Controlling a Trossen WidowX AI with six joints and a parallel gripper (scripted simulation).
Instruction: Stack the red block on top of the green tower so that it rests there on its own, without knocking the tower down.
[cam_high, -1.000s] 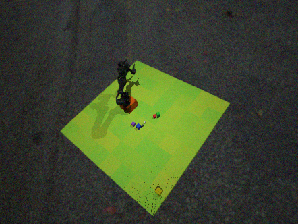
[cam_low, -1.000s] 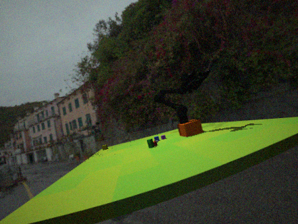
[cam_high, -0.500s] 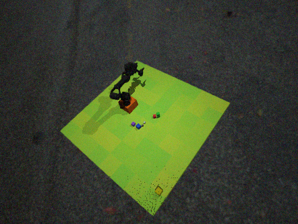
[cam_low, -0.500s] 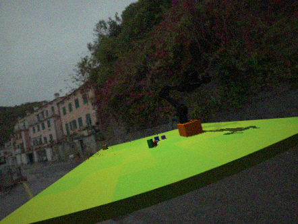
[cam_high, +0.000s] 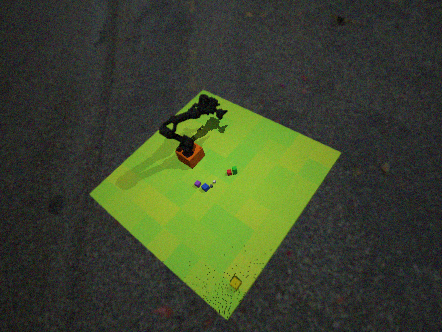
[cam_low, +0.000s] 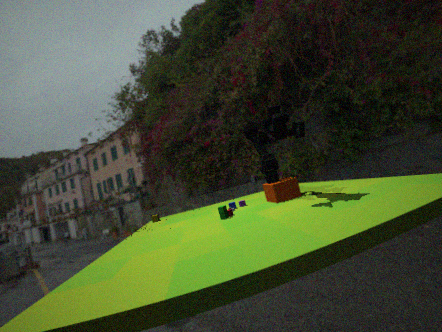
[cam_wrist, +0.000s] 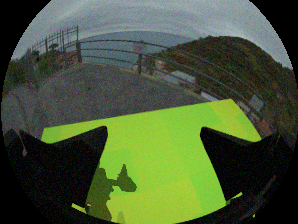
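Right now my gripper tip is 270 mm short of the red block, 260 mm to the left of it and 250 mm above it. Also, from my gripper tip: purple block: 470 mm to the right, 250 mm below, 170 mm ahead; then blue block: 460 mm to the right, 250 mm below, 240 mm ahead; then white block: 380 mm to the right, 260 mm below, 240 mm ahead.
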